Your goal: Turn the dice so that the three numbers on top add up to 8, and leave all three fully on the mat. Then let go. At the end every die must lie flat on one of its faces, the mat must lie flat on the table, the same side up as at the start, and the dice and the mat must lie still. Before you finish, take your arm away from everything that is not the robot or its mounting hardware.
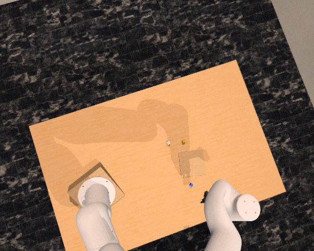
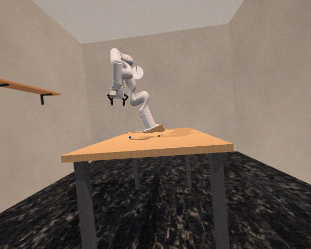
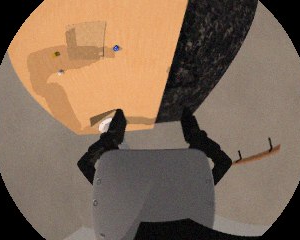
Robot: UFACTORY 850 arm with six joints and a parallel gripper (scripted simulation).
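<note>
Now: hand 28 cm above the blue die, 8 cm to the right of it and 1 cm past it. From my hand the other things lie so: white die 33 cm to the left, 28 cm below, 9 cm behind; then tan mat 28 cm below, 19 cm to the left, 2 cm ahead; then yellow die 32 cm to the left, 28 cm below, 1 cm behind.
</note>
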